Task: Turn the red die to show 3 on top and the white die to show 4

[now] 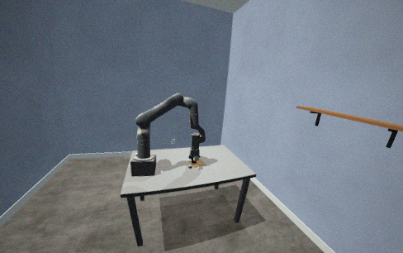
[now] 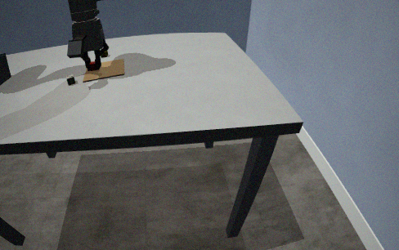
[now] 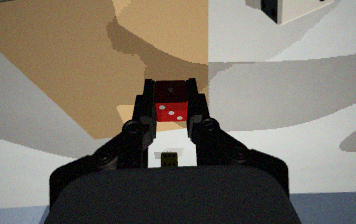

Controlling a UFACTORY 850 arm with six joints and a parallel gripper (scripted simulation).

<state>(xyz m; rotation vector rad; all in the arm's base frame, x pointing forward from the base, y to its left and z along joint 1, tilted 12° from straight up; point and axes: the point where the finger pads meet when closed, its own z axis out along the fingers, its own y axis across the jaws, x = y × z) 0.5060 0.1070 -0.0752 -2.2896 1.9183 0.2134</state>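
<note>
My gripper is now 1 cm above the red die. Also, from my hand: tan mat: 4 cm ahead, 1 cm to the left, 3 cm below; then white die: 5 cm behind, 8 cm to the right, 2 cm below; then yellow die: 2 cm behind, 14 cm to the left, 2 cm below.
</note>
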